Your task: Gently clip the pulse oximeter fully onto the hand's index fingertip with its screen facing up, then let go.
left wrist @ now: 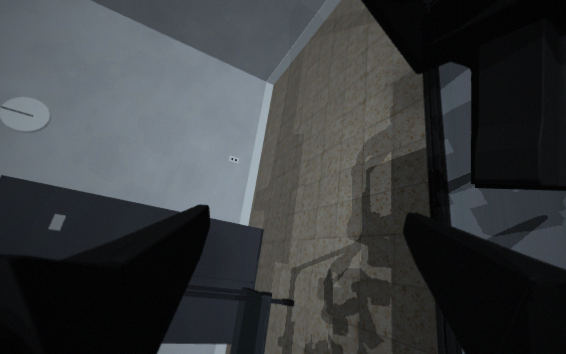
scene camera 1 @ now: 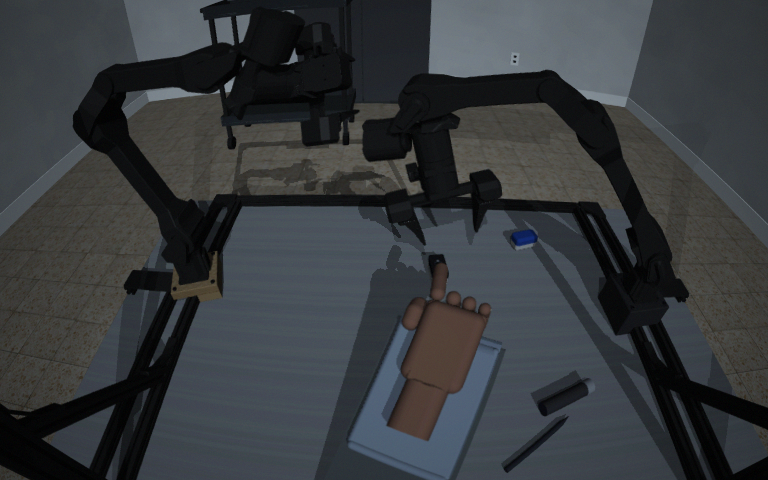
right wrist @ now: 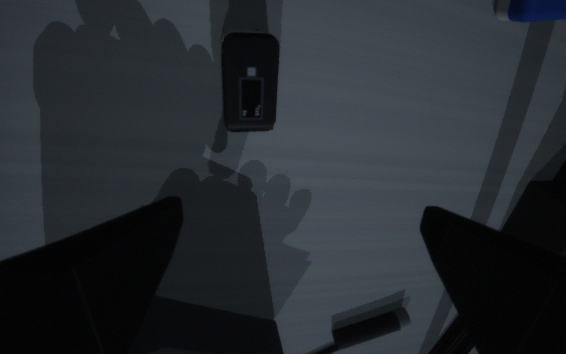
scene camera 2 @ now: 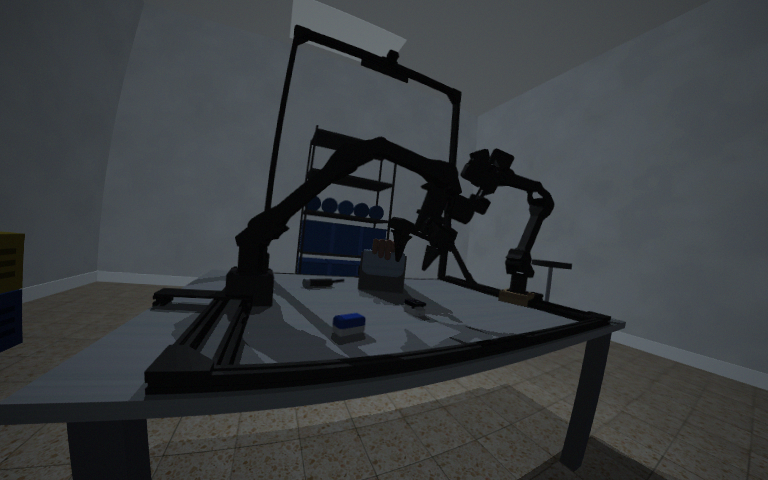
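The black pulse oximeter sits low over the table with its screen up, below the raised hand's level in scene camera 2. The brown hand rests palm-down on a pale blue block. In scene camera 1 its index finger overlaps the oximeter's near end; any contact is unclear. My right gripper is open and empty, pointing down above the table on the oximeter's far side. My left gripper is open and empty, raised away from the oximeter beyond the table's far edge.
The block bears the hand. A blue and white eraser-like piece lies right of the oximeter in scene camera 1. A thick marker and a thin pen lie right of the block.
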